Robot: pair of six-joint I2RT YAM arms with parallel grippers.
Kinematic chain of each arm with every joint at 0, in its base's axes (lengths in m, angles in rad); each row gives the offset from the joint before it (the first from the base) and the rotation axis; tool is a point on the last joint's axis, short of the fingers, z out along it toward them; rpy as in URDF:
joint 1: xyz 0 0 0.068 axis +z
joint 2: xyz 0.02 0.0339 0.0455 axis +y
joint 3: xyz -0.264 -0.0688 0 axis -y
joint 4: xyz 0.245 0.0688 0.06 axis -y
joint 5: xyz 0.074 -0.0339 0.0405 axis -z
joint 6: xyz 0.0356 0 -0.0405 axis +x
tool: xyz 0 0 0 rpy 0 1.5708 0
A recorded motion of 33 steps. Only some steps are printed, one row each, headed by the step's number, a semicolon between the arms.
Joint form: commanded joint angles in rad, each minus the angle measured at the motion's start. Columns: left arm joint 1, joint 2, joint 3, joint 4, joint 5, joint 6; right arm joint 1, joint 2, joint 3, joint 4, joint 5, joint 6.
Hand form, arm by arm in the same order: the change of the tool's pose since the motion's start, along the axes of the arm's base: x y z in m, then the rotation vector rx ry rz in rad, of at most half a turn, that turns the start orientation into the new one. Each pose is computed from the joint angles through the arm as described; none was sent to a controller.
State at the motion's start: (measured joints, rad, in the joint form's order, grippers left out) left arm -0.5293 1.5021 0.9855 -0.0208 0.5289 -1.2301; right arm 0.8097 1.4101 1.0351 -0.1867 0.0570 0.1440
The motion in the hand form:
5: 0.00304 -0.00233 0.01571 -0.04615 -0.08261 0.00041; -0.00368 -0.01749 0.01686 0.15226 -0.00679 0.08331
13: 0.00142 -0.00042 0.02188 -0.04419 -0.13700 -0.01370; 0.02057 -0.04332 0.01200 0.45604 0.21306 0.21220
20: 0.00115 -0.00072 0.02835 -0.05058 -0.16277 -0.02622; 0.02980 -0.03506 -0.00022 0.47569 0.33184 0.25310
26: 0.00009 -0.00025 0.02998 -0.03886 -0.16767 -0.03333; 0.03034 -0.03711 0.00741 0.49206 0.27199 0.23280
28: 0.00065 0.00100 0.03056 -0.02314 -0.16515 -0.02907; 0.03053 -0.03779 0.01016 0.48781 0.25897 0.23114
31: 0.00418 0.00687 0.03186 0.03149 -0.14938 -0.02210; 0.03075 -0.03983 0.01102 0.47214 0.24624 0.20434
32: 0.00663 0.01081 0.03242 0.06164 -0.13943 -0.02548; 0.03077 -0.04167 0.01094 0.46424 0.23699 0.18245
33: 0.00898 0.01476 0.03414 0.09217 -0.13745 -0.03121; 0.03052 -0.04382 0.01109 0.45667 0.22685 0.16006
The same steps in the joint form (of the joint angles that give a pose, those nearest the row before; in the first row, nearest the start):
5: -0.0017 -0.0106 0.0191 0.0645 -0.0027 0.0009; -0.0502 -0.0854 -0.0436 0.0715 -0.1665 0.0256
13: 0.0009 -0.0278 0.0184 0.0744 -0.0012 0.0396; -0.2128 -0.0711 -0.0946 0.2254 -0.5966 0.2540
20: 0.0005 -0.0346 0.0313 0.0729 0.0064 0.0538; -0.2160 -0.0014 -0.0707 0.2175 -0.6869 0.3033
26: 0.0001 -0.0396 0.0374 0.0517 0.0065 0.0704; -0.2191 -0.0175 -0.0721 0.2549 -0.6515 0.3040
28: 0.0035 -0.0399 0.0458 0.0273 -0.0003 0.0822; -0.2206 -0.0213 -0.0651 0.2475 -0.6454 0.2942
31: 0.0231 -0.0350 0.0793 -0.0638 -0.0103 0.1275; -0.2236 -0.0274 -0.0620 0.2287 -0.6161 0.2826
32: 0.0372 -0.0297 0.1003 -0.1177 -0.0078 0.1581; -0.2264 -0.0329 -0.0648 0.2226 -0.5939 0.2788
33: 0.0510 -0.0251 0.1235 -0.1704 -0.0066 0.1946; -0.2294 -0.0401 -0.0684 0.2166 -0.5713 0.2752

